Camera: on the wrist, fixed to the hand. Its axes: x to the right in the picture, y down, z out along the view.
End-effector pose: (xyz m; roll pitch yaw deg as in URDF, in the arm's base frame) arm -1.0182 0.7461 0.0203 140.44 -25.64 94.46
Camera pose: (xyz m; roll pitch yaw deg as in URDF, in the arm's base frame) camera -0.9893 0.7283 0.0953 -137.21 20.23 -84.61
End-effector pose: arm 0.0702 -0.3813 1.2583 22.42 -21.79 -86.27
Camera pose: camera 0.1514 -0.3937 1.2529 -21.73 23.46 88.08
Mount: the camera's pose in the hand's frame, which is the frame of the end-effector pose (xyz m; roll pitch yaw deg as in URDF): 0.0144 0.0697 -0.0413 2.74 3.61 175.88
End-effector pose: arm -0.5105 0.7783 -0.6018 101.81 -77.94 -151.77
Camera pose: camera -0.4347 0.7893 -0.5717 -107.88 72.96 19.01
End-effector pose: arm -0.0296 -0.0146 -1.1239 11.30 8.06 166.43
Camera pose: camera -0.0577 -0.0864 -1.1525 -7.88 -5.30 -18.33
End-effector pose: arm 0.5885 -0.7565 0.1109 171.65 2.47 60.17
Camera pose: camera 0.6514 -0.7734 0.1612 -169.06 -6.63 -116.26
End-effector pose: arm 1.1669 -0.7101 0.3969 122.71 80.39 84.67
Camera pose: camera 1.1774 -0.6285 0.3962 -108.90 -85.73 -106.34
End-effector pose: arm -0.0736 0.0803 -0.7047 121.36 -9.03 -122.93
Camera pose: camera -0.0753 0.0796 -0.6224 -118.59 3.64 56.13
